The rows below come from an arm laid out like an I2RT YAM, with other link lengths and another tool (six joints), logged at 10 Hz.
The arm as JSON. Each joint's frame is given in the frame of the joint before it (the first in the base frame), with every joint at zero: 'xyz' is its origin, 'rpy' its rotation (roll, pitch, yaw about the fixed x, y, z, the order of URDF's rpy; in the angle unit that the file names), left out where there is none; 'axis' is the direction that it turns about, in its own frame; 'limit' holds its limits. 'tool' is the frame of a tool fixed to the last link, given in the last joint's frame.
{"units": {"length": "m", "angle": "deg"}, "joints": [
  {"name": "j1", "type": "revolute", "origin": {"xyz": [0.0, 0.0, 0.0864]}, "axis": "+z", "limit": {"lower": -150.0, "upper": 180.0}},
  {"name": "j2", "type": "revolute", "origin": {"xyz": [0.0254, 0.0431, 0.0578]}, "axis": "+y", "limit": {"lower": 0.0, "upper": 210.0}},
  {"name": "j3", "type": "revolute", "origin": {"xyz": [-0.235, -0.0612, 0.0]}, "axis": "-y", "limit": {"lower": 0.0, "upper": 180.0}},
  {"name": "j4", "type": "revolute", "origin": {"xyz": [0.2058, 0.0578, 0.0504]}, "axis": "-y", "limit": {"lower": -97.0, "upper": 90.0}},
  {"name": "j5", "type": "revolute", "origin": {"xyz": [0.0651, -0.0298, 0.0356]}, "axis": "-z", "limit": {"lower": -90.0, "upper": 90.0}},
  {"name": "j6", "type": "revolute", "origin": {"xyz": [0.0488, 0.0, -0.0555]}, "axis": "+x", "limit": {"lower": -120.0, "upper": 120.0}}
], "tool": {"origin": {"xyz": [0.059, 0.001, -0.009], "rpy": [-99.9, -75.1, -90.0]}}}
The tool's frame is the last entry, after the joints.
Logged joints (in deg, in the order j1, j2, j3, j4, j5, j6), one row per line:
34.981 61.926 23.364 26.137 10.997 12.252
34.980 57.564 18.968 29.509 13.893 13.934
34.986 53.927 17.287 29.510 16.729 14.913
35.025 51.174 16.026 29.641 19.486 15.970
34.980 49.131 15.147 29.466 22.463 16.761
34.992 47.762 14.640 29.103 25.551 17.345
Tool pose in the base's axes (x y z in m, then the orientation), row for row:
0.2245 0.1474 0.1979 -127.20 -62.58 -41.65
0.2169 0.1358 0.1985 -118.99 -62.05 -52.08
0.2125 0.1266 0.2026 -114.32 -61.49 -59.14
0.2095 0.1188 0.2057 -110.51 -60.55 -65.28
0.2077 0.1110 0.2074 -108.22 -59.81 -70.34
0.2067 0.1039 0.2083 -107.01 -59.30 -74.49
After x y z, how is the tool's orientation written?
As angles about the fixed x, y, z axes (roll, pitch, yaw), in degrees.
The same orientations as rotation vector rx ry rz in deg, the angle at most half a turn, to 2 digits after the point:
-128.44 9.06 -91.78
-124.92 14.29 -94.70
-122.94 18.52 -97.01
-121.11 22.66 -98.87
-120.02 26.77 -100.70
-119.48 30.69 -102.42

